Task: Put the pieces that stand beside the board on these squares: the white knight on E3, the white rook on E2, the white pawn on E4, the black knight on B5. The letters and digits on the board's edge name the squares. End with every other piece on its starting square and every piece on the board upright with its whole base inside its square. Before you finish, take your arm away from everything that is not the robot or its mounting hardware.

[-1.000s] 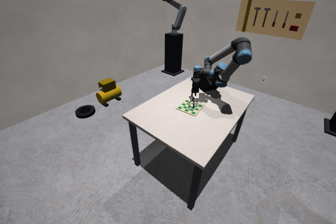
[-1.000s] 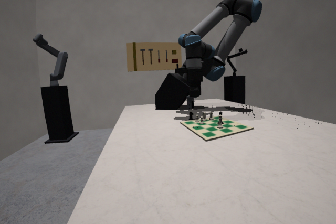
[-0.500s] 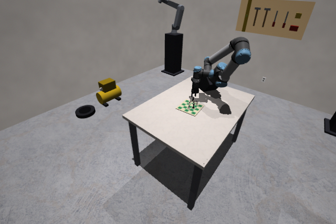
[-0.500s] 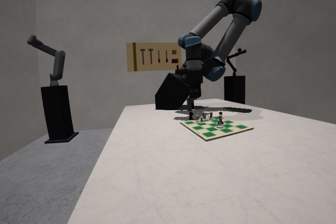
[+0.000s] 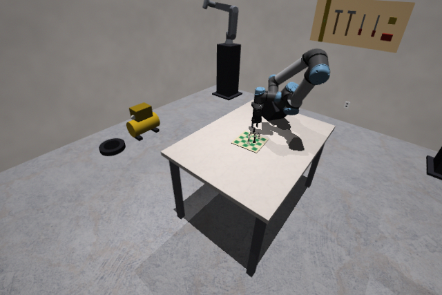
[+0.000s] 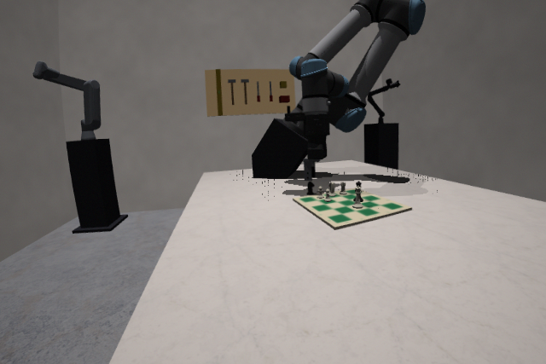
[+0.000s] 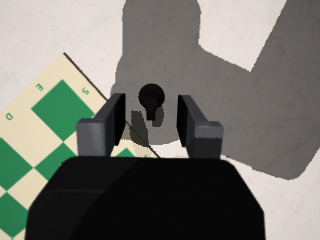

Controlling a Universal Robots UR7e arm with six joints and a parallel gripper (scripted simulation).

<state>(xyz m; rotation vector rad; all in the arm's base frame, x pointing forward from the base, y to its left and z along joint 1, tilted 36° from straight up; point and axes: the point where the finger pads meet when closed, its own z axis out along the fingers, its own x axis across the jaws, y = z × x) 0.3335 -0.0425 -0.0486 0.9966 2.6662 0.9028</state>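
Right now the cream chessboard is 13 cm ahead of my hand, 6 cm below it and 5 cm to the left of it.
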